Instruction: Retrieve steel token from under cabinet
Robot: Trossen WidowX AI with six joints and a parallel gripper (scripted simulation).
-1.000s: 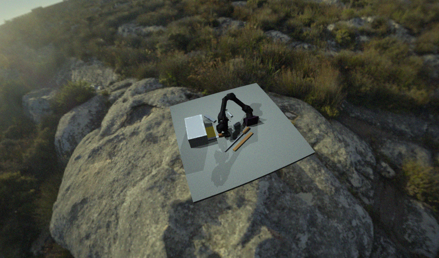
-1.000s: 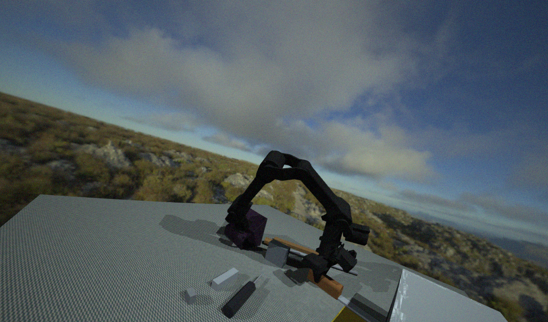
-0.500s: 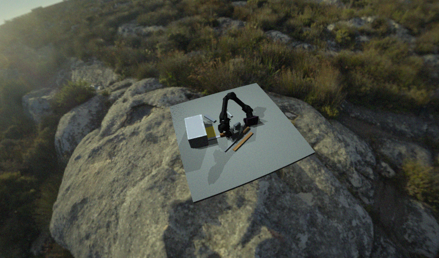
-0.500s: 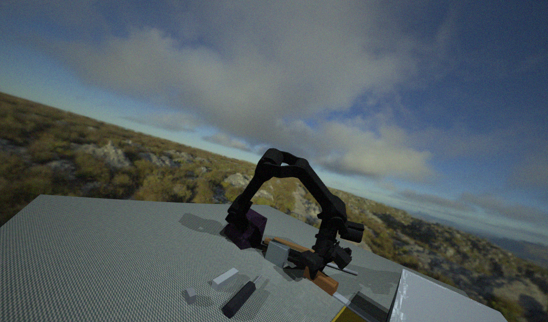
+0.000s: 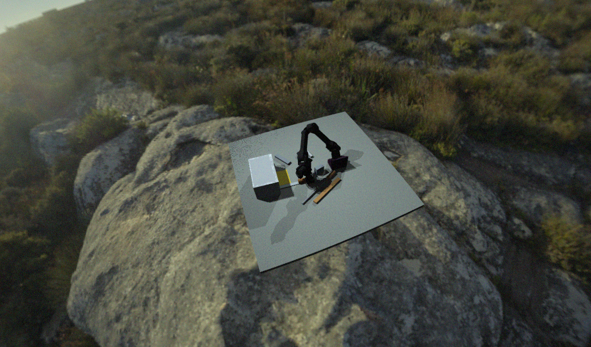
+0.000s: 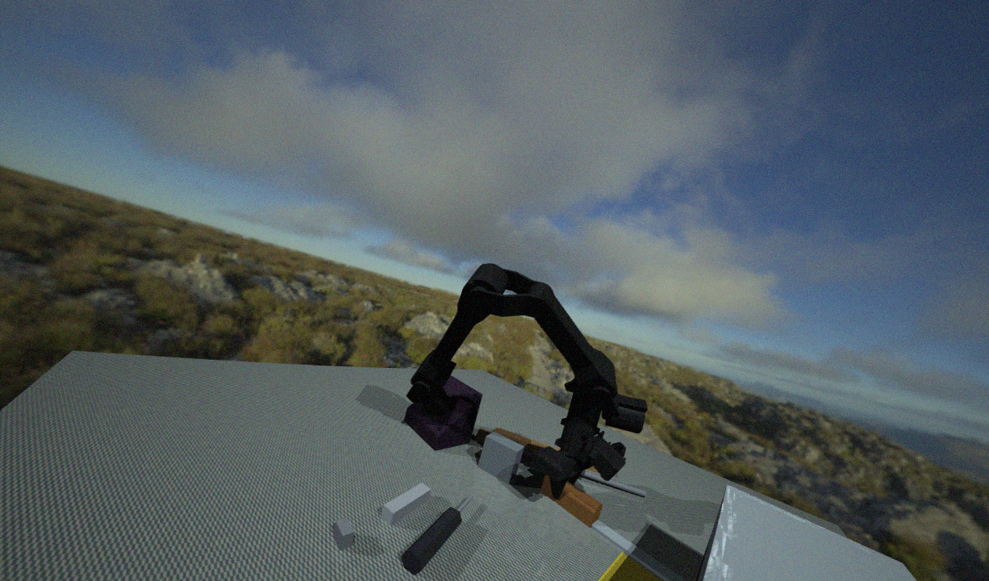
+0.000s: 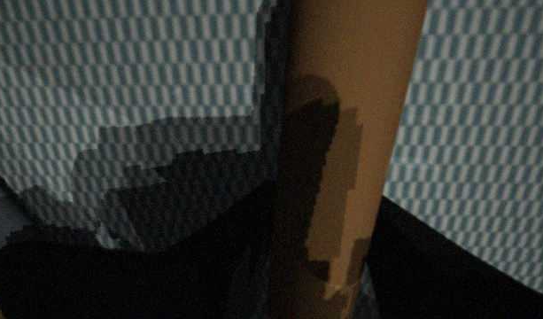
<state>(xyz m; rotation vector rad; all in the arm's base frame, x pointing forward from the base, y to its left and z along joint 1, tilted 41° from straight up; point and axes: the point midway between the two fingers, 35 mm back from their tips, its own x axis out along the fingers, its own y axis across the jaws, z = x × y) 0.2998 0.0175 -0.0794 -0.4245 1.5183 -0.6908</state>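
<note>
The grey block is 12 cm behind my gripper tip, 4 cm to the right of it and 3 cm above it. Round my gripper tip: grey bar (25 cm to the right, 14 cm behind); small grey cube (36 cm to the right, 13 cm behind); wooden stick (15 cm to the left, 10 cm behind).
</note>
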